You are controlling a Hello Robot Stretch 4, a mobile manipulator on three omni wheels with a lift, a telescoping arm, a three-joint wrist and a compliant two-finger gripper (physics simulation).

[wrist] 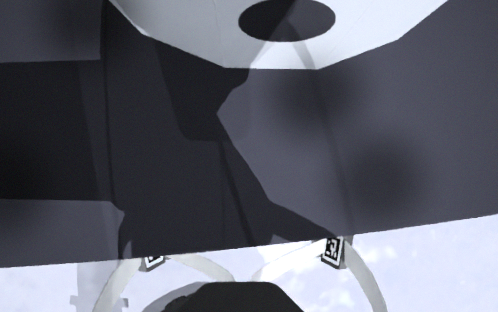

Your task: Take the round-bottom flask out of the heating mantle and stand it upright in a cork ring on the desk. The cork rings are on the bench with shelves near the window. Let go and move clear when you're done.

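My gripper (242,250) is at the bottom of the wrist view. Its two pale finger strips bow out on either side of the dark wrist body, with a marker tag on each. The fingers stand wide apart, and I see nothing held between them. The fingertips are hard to make out against the dark surface behind. No round-bottom flask or cork ring shows. I cannot tell a heating mantle in this view.
A large white angular object (185,27) with a dark oval opening is at the top. A dark grey surface (425,115) crosses the middle, with shadows over its left and centre. A bright pale surface (430,280) lies below its slanting edge.
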